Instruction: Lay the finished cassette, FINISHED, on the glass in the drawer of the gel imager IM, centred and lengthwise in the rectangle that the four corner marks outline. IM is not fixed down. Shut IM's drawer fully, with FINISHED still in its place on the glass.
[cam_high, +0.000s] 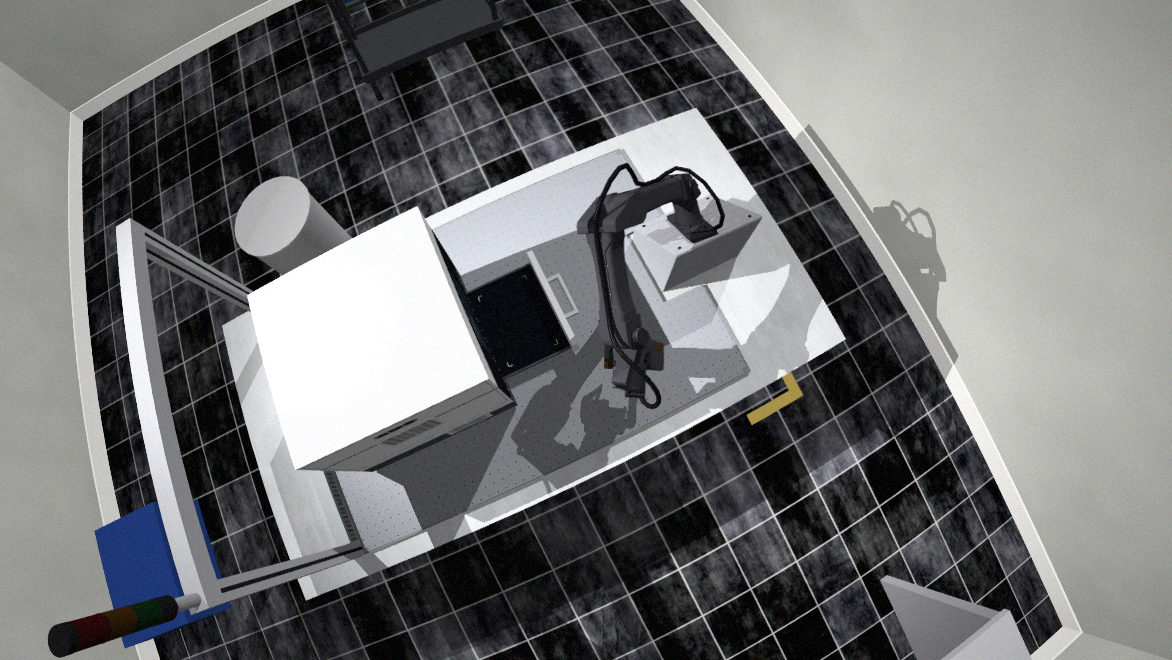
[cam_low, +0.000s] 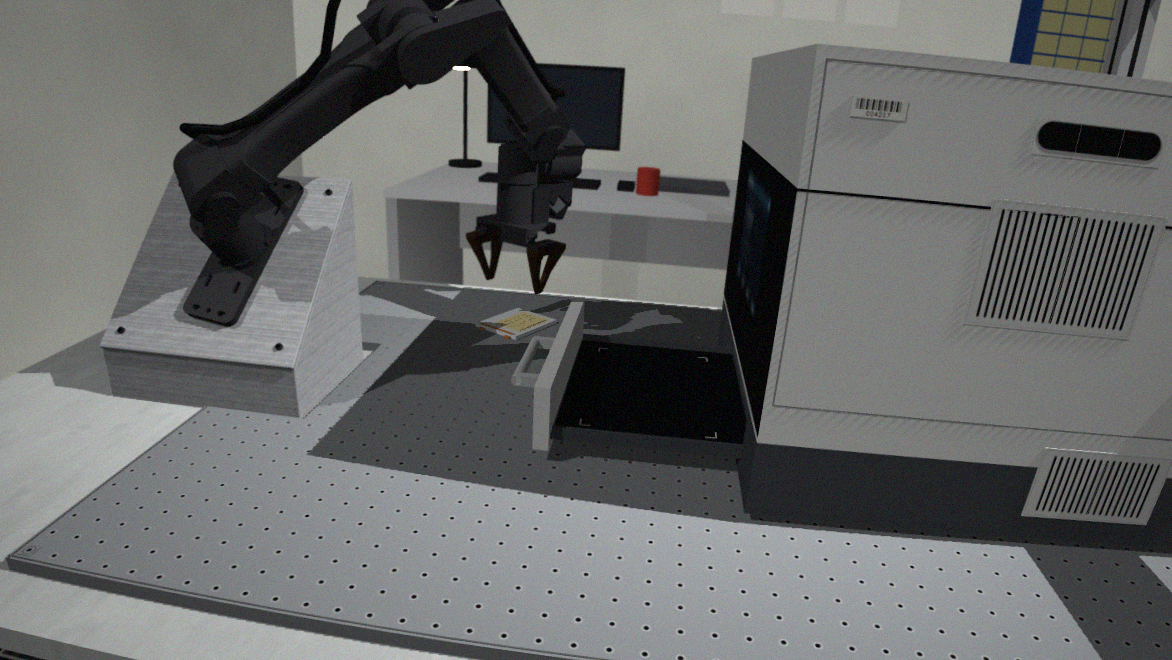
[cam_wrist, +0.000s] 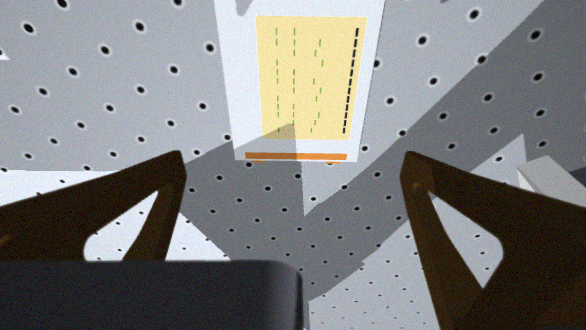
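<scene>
Right now my hand is 70 mm above the finished cassette and 10 mm short of it. Round my hand: drawer (250 mm ahead, 210 mm to the right, 30 mm below); then frame rail (900 mm ahead, 520 mm above, 140 mm to the right).
</scene>
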